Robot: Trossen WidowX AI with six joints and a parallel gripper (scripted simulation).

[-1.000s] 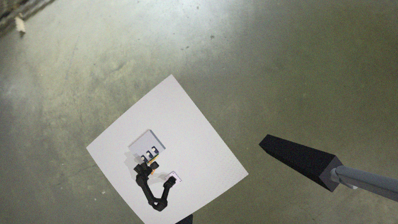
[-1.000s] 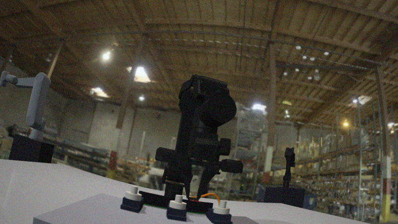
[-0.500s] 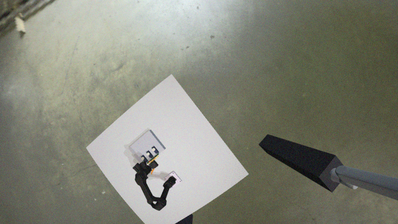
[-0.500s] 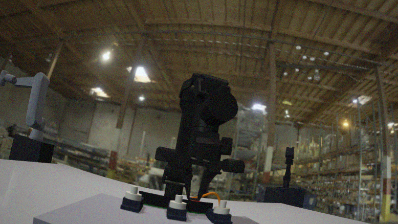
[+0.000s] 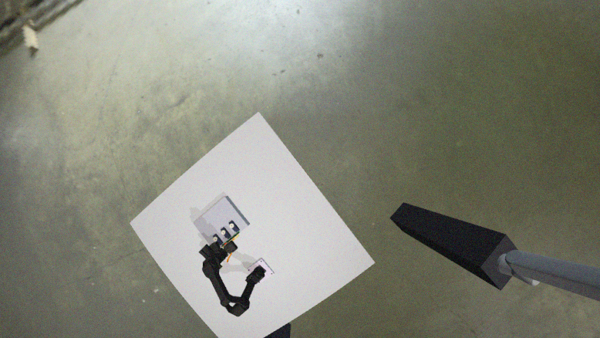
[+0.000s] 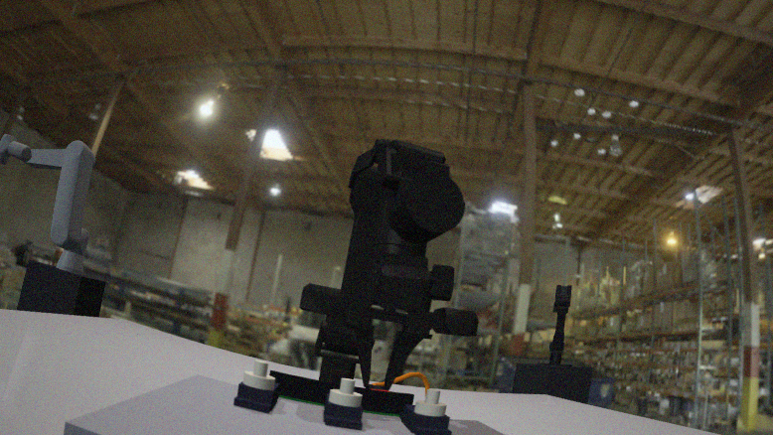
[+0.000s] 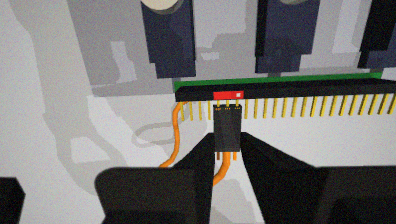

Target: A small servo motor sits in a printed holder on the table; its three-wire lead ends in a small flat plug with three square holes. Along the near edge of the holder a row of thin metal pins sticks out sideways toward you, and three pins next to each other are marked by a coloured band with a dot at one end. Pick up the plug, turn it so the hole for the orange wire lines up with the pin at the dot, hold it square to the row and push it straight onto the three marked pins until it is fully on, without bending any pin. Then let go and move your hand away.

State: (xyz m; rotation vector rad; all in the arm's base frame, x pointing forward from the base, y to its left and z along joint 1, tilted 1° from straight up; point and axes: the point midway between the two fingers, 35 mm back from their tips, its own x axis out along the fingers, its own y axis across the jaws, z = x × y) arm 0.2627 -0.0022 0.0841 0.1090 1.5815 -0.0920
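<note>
Now: the red band 3 cm ahead of my gripper tip. The rest, counted from my gripper tip: pale grey holder (19 cm ahead, 6 cm to the right, 5 cm below).
</note>
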